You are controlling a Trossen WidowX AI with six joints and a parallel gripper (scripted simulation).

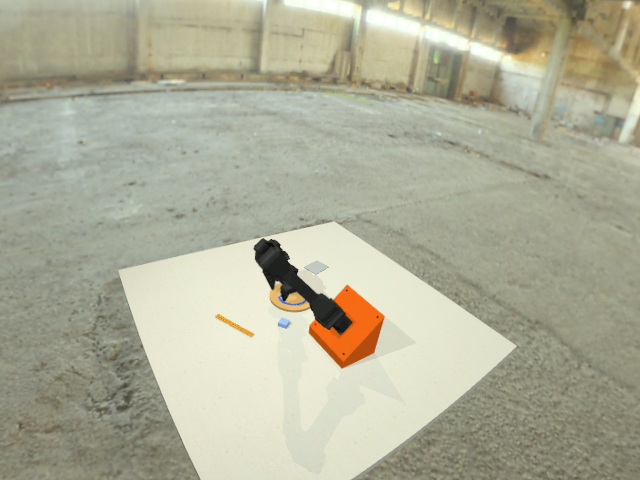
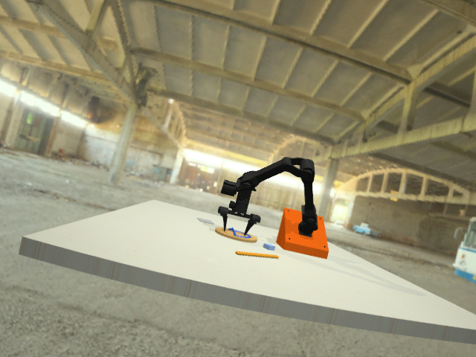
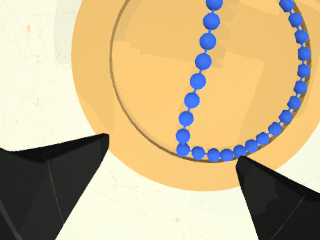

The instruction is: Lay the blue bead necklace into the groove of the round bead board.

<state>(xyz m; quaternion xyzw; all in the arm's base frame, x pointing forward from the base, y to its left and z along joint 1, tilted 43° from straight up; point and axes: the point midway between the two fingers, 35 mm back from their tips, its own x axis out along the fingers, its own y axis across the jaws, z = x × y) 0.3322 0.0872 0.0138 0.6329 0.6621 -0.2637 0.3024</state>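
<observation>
Right now the round tan bead board is 60 mm to the right of my gripper tip, 10 mm below it and 10 mm behind it. The rest, counted from my gripper tip: flat grey tile: 290 mm to the right, 140 mm ahead, 20 mm below; then small light-blue block: 150 mm behind, 60 mm to the left, 10 mm below.
</observation>
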